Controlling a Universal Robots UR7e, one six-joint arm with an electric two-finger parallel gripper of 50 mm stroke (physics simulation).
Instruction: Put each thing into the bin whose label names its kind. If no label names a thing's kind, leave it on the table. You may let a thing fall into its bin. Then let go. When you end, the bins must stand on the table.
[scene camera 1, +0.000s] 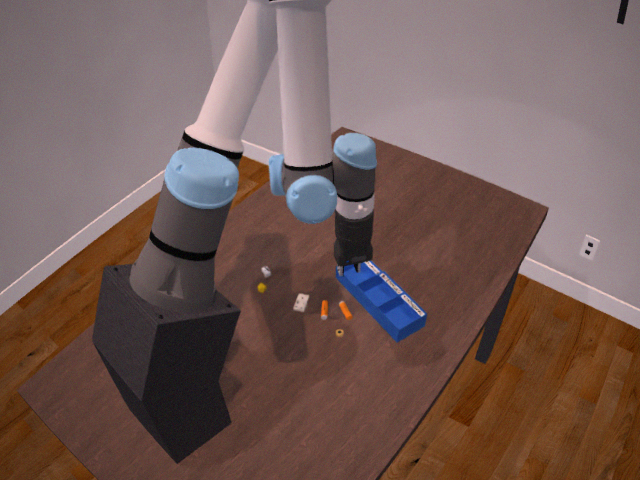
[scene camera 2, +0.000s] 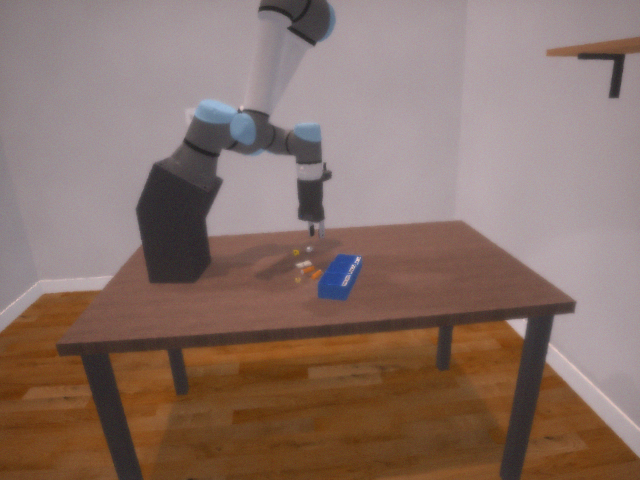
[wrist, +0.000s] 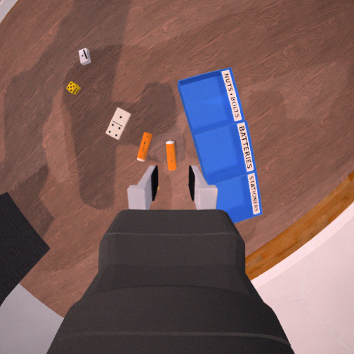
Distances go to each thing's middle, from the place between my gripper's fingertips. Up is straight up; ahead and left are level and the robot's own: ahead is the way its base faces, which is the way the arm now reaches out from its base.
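I see the blue three-part bin tray (scene camera 1: 376, 291), which is 4 cm to the right of my hand and 7 cm ahead of it, and also 11 cm lower than the hand.
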